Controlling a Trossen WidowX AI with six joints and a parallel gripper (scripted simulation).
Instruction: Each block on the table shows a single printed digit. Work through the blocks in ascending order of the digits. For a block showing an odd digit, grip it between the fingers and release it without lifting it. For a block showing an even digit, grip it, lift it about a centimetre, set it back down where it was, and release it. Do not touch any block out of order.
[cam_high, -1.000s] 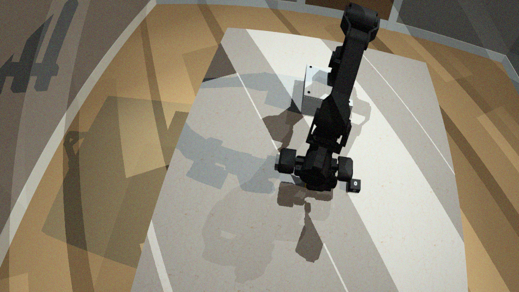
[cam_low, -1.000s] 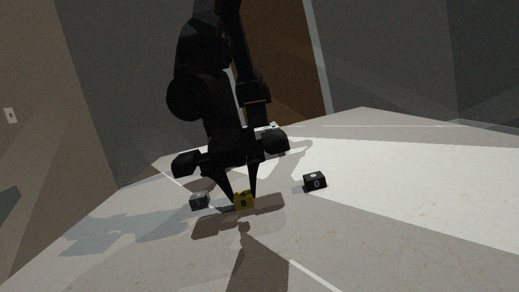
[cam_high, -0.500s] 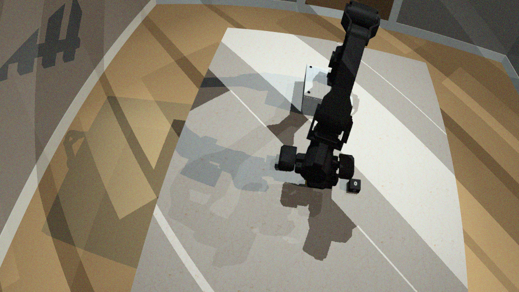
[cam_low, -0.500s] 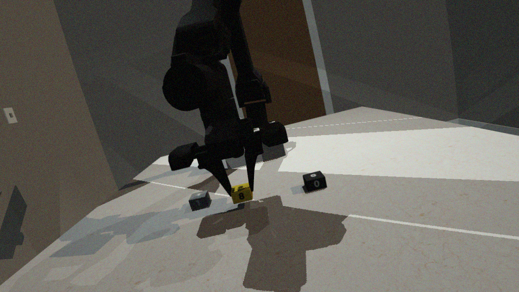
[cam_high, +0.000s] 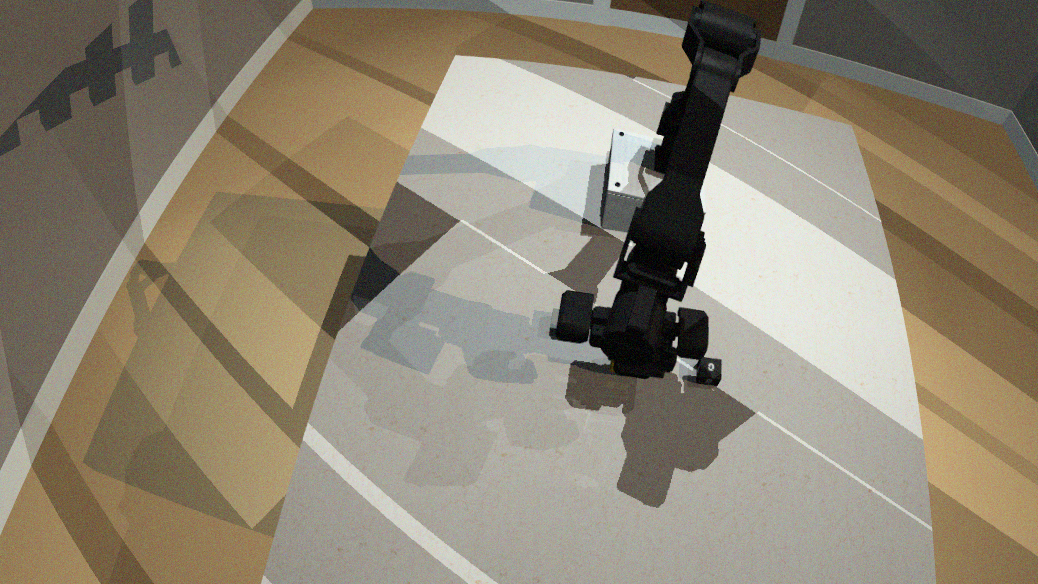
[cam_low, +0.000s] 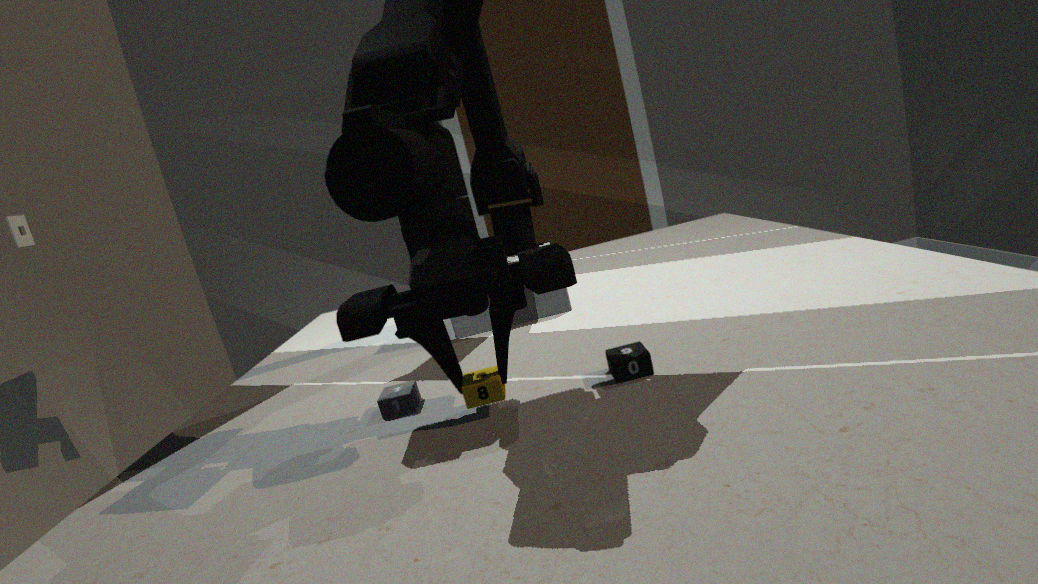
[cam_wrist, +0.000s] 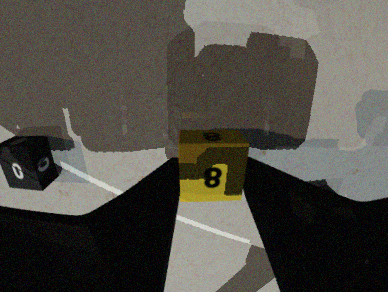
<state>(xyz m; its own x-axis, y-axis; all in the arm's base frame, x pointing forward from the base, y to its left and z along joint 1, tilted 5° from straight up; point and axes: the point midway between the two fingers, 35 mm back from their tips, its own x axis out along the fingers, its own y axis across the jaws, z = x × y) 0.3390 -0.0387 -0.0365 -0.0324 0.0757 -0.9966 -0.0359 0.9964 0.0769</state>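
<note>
Right now my gripper tip is 1 cm past the black block marked 0, 12 cm to the right of it and 1 cm above it. Also, from my gripper tip: yellow block marked 8: right at my gripper tip; then grey block marked 1: 5 cm behind, 9 cm to the right, 1 cm below.
</note>
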